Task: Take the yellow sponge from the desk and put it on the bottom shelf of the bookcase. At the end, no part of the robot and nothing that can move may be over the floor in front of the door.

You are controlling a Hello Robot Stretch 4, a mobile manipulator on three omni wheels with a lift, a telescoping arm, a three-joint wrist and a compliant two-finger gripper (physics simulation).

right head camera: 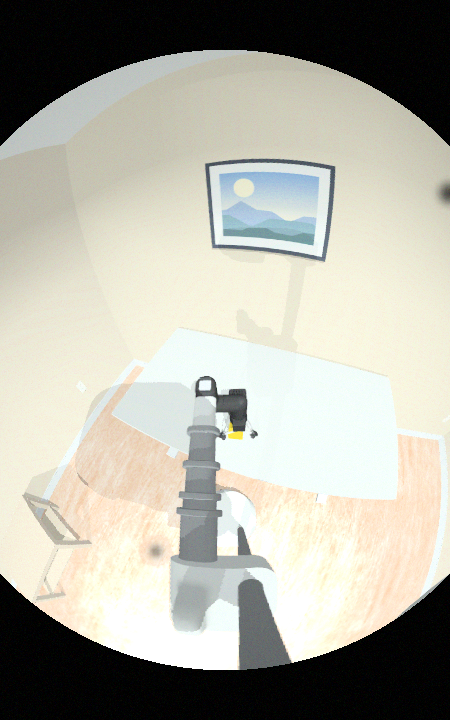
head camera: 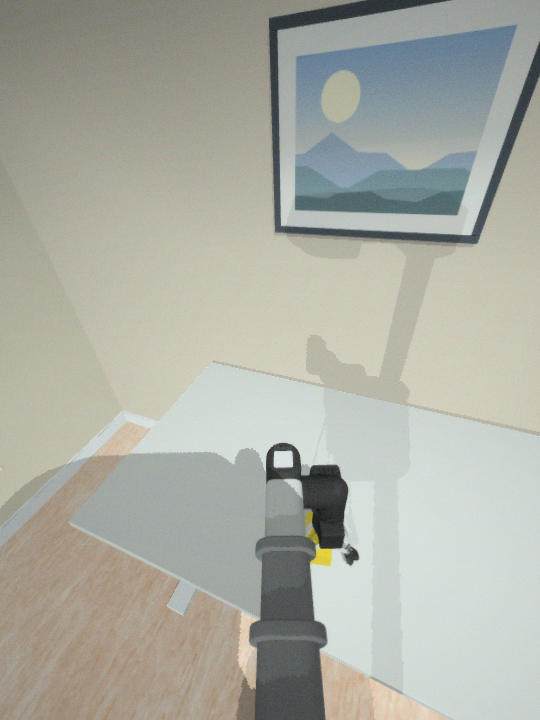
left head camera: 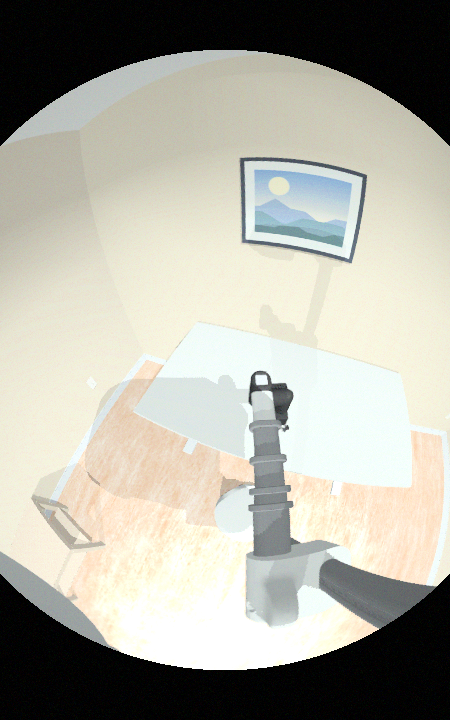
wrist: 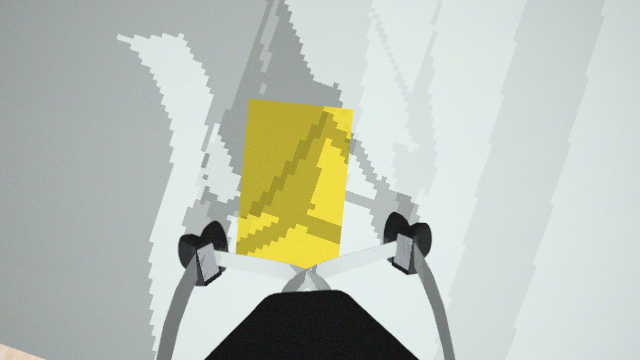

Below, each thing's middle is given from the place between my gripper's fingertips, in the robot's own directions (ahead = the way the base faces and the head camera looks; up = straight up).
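Labels:
Measured from my hand, the yellow sponge (wrist: pixel 295 164) is 10 mm to the left, 40 mm ahead and 20 mm above; the framed landscape picture (head camera: pixel 400 127) is 160 mm to the right, 610 mm ahead and 810 mm above.

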